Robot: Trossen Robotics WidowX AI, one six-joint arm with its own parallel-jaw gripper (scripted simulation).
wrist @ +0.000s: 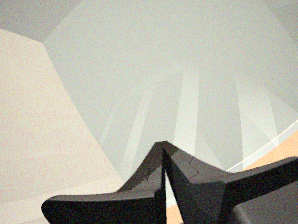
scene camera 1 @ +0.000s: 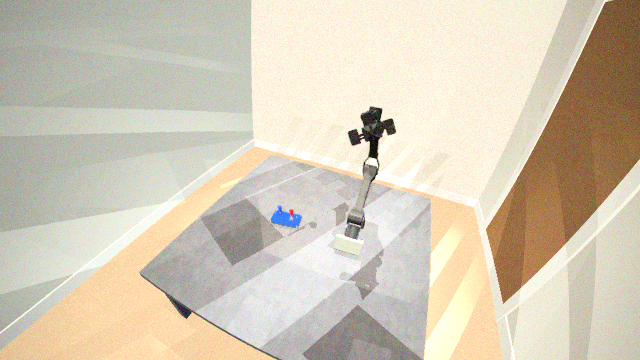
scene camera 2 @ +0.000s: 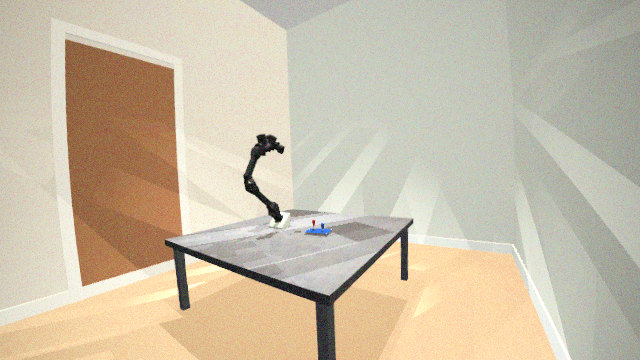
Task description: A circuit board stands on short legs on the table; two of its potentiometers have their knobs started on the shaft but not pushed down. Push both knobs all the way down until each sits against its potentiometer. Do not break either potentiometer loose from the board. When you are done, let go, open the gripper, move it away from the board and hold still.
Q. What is my gripper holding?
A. Nothing.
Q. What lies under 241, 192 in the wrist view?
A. My gripper.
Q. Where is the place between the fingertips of my gripper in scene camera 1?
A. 371, 133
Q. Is my gripper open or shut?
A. Shut.
